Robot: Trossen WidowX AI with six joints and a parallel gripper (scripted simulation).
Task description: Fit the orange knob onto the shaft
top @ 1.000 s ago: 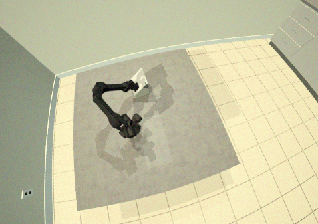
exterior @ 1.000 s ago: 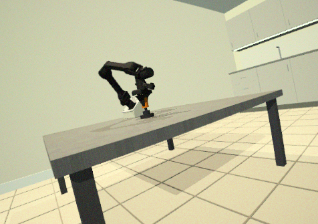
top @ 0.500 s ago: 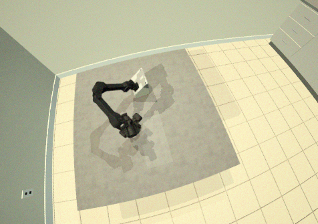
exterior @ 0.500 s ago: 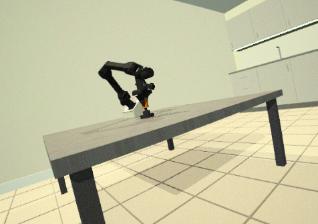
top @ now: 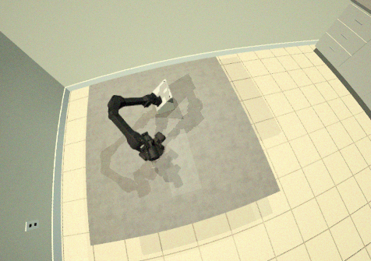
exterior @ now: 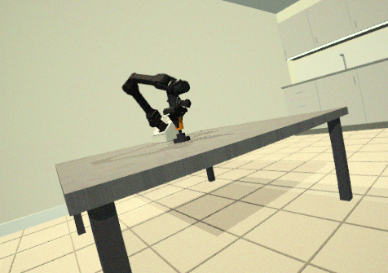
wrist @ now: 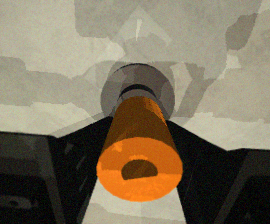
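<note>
The orange knob lies 2 cm above my gripper tip. From my gripper tip the other things lie so: round pedestal: 4 cm below.
</note>
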